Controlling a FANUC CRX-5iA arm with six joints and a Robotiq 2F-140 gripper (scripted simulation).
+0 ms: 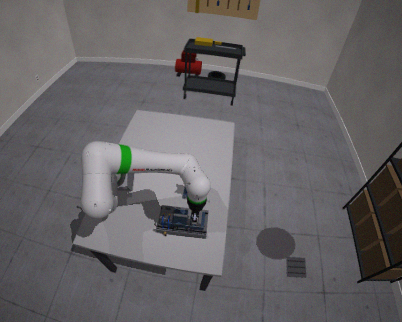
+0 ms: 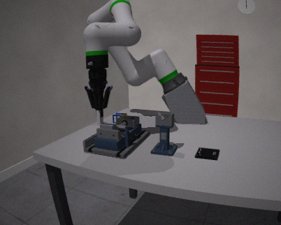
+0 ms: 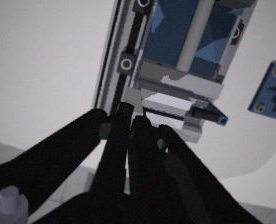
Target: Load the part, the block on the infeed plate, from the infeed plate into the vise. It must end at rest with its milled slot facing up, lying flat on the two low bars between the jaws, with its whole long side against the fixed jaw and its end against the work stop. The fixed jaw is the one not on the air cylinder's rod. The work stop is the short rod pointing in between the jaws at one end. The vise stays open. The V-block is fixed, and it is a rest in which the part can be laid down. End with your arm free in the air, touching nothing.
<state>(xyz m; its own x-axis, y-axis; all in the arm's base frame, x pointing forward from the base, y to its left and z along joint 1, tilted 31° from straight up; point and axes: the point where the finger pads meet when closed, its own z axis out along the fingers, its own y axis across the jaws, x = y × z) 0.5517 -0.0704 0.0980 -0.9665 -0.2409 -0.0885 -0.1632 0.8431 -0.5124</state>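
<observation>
The part is 40 mm to the left of my hand, 40 mm below it and 10 mm behind it. The rest, counted from my hand: air cylinder rod 100 mm behind, 60 mm below, 40 mm to the left; blue work stop 120 mm to the left, 80 mm below, 20 mm behind; black infeed plate 430 mm to the left, 130 mm below, 130 mm behind.
</observation>
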